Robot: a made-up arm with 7 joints.
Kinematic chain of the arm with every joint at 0, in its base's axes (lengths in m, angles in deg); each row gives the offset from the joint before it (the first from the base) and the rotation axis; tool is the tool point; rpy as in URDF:
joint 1: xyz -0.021 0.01 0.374 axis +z
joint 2: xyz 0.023 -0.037 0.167 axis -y
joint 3: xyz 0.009 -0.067 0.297 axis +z
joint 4: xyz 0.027 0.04 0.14 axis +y
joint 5: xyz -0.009 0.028 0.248 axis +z
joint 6: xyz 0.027 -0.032 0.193 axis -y
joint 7: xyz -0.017 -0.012 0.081 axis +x
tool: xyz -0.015 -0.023 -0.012 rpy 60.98 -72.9 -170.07
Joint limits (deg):
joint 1: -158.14..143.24
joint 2: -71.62..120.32
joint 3: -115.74..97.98
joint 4: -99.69..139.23
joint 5: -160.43..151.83
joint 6: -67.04..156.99
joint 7: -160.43..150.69
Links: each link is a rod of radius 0.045 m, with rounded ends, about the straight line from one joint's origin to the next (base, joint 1, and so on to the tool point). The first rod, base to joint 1, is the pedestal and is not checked.
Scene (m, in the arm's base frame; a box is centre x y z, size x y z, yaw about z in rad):
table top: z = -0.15
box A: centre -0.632 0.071 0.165 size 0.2 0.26 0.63 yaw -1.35
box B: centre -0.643 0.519 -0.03 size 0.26 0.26 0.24 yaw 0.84
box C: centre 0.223 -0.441 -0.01 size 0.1 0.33 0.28 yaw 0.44
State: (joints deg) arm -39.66 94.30 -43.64 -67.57 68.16 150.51 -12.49
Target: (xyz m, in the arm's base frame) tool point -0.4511 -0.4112 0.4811
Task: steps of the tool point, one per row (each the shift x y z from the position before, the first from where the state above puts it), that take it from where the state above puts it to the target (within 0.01 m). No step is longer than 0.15 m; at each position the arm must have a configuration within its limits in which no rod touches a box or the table.
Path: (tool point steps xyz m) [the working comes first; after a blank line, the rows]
Joints at the target: 43.33 67.04 -10.03 -80.11 59.11 142.73 -17.03
Straight joint move there: touches box A.

1: -0.0385 -0.0276 0.1045
2: -0.0208 -0.0430 0.0971
3: -0.0025 -0.0529 0.0864
4: -0.0610 -0.1208 0.0081
5: -0.0297 -0.1305 0.0079
6: 0.0030 -0.1322 0.0080
7: 0.0352 -0.1258 0.0081
8: 0.0646 -0.1113 0.0084
9: -0.0141 -0.0622 -0.0551
10: -0.0020 -0.0543 -0.0633
11: 0.0086 -0.0438 -0.0683

